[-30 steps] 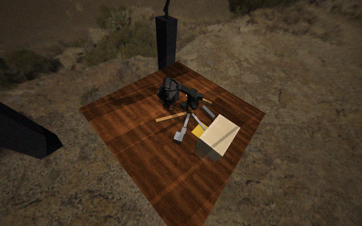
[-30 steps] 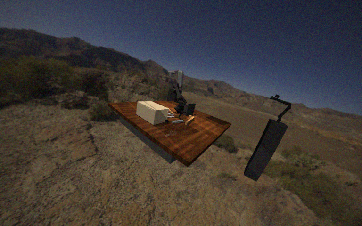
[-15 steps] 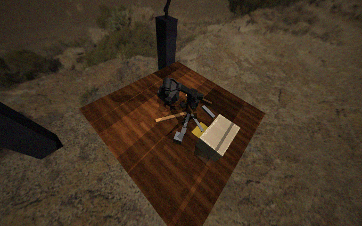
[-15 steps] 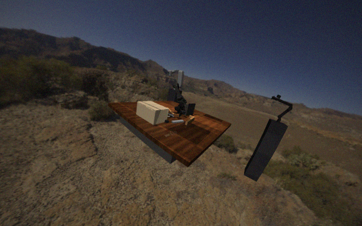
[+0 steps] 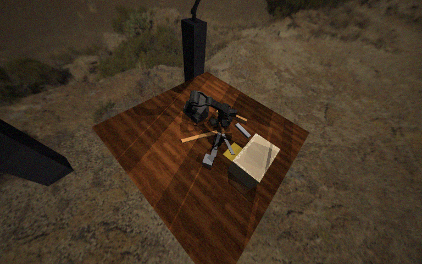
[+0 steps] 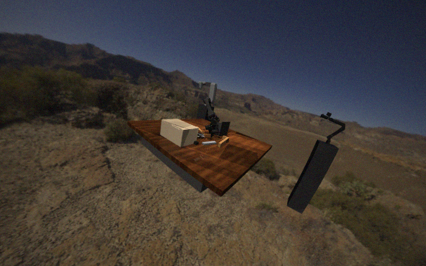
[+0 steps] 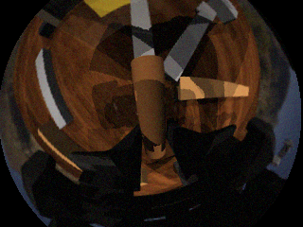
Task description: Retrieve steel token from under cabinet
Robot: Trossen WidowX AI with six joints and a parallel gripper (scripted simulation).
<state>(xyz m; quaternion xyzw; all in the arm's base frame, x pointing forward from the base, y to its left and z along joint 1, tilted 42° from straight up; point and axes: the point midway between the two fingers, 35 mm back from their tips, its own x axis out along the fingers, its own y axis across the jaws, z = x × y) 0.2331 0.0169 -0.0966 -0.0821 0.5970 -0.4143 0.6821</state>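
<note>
Right now the grey scraper is 11 cm ahead of my gripper tip and 17 cm to the right of it. Also, from my gripper tip: wooden stick 4 cm behind, 19 cm to the right; grey block 14 cm ahead, 30 cm to the right, 1 cm above; grey bar 17 cm ahead, 12 cm to the left.
</note>
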